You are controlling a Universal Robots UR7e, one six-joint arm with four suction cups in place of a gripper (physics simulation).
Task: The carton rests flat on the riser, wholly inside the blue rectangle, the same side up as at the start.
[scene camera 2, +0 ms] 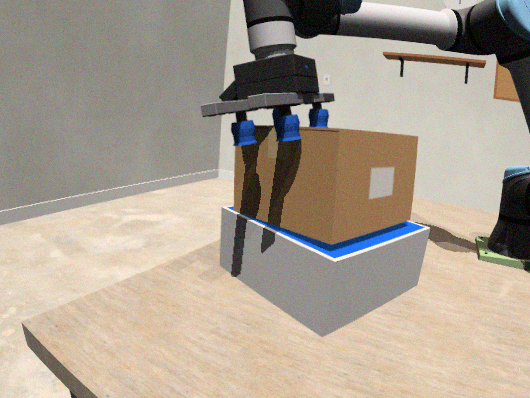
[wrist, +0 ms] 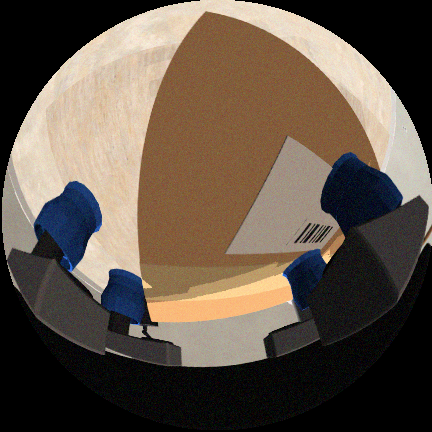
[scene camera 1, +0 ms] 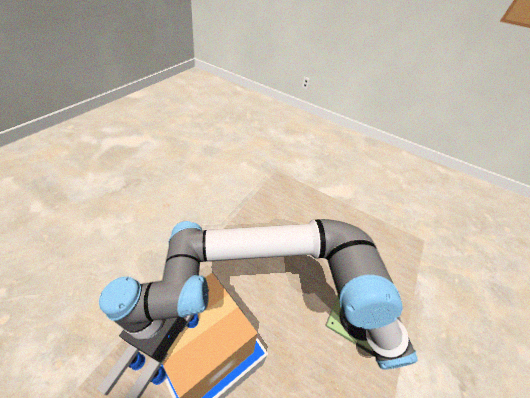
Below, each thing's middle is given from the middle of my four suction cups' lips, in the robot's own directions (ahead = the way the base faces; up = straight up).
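The brown carton [scene camera 2: 334, 184] is 70 mm to the right of my suction cup, 60 mm behind it and 70 mm below it. Going by their middles, the brown carton is the nearest to my suction cup of the things named here. As for the riser [scene camera 2: 324, 287], I see that it is 80 mm to the right of my suction cup, 70 mm behind it and 220 mm below it.
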